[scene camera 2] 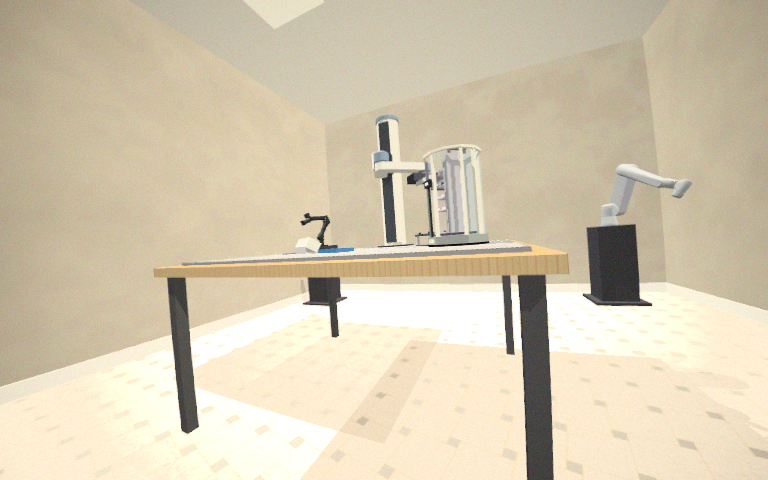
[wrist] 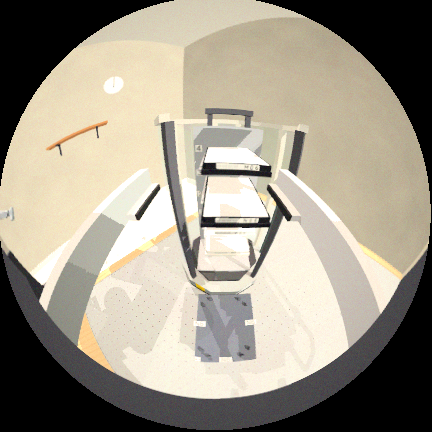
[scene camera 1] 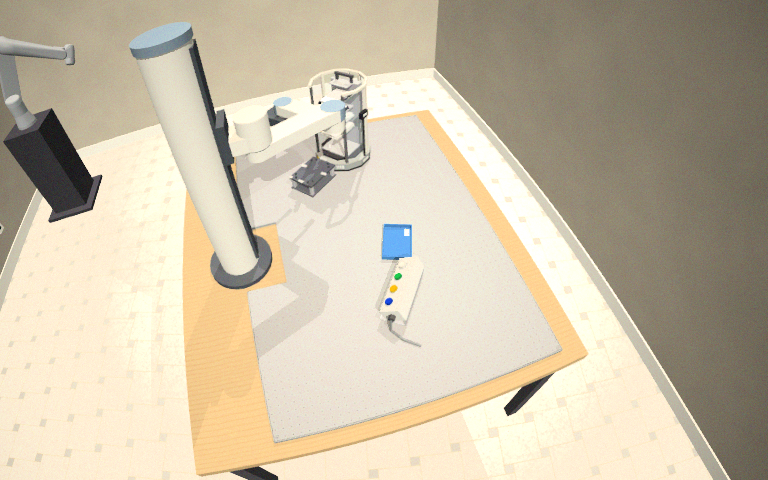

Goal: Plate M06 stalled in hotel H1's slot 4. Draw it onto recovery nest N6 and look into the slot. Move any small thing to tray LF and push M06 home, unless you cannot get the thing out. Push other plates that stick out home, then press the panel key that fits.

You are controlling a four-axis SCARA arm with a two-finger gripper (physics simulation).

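Places are measured from the arm's base along level axes (x back, y right, z up), in centimetres.
Pixels of known places: gripper, fingertip midpoint: (scene camera 2: pixel 441 177) (wrist: pixel 213 175); arm's base at its link origin: (scene camera 1: pixel 241 262).
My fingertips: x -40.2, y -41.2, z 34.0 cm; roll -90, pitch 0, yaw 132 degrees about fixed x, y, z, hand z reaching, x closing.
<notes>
For each thing: its top centre in the pictures, then the offset to it from my fingertips. "spot": a spot on its surface instead. Level surfaces: height alone.
- Plate M06 at its top centre: (wrist: pixel 231 152) (scene camera 1: pixel 335 96) dx -9.8, dy -4.9, dz +0.0 cm
- second plate at its top centre: (wrist: pixel 231 191) dx -7.4, dy -2.8, dz -5.3 cm
- Recovery nest N6 at its top centre: (wrist: pixel 225 327) (scene camera 1: pixel 312 169) (scene camera 2: pixel 431 231) dx +4.9, dy +7.7, dz -25.8 cm
- Tray LF at its top centre: (scene camera 1: pixel 397 239) (scene camera 2: pixel 335 248) dx -18.0, dy +51.0, dz -31.0 cm
- panel at its top centre: (scene camera 1: pixel 403 281) (scene camera 2: pixel 307 238) dx -12.3, dy +73.0, dz -24.4 cm
- handle at a spot on its surface: (wrist: pixel 229 112) spot: dx -14.5, dy -8.9, dz +7.1 cm
- pale plate at its top centre: (wrist: pixel 225 227) (scene camera 1: pixel 337 127) dx -9.7, dy -5.0, dz -16.0 cm
- panel's cable at a spot on its surface: (scene camera 1: pixel 403 337) spot: dx -7.6, dy +88.1, dz -32.8 cm
- grey mat at its surface level: dz -32.7 cm
My gripper (wrist: pixel 213 175) is open and empty in the wrist view, its two fingers apart in front of hotel H1 (scene camera 1: pixel 353 164) (scene camera 2: pixel 458 240) (wrist: pixel 172 165). Plate M06 (wrist: pixel 235 157) lies level at the mark 4, its labelled front edge facing me, slightly above and right of the middle between the fingertips. A second plate (wrist: pixel 232 200) lies below it; its label is blurred. Recovery nest N6 (scene camera 1: pixel 313 175) (wrist: pixel 225 325) stands at the hotel's foot. Tray LF (scene camera 1: pixel 396 243) (scene camera 2: pixel 342 249) is blue. The panel (scene camera 1: pixel 412 283) (scene camera 2: pixel 306 245) has green, yellow and blue keys. The slot's inside behind M06 is hidden.
The hotel's dark front posts flank the plates, and a handle (wrist: pixel 229 112) tops it. Another pale plate (wrist: pixel 227 242) shows lower down. The panel's cable (scene camera 1: pixel 403 337) lies on the grey mat (scene camera 1: pixel 453 316). Another arm's dark pedestal (scene camera 1: pixel 48 164) (scene camera 2: pixel 612 263) stands off the table.
</notes>
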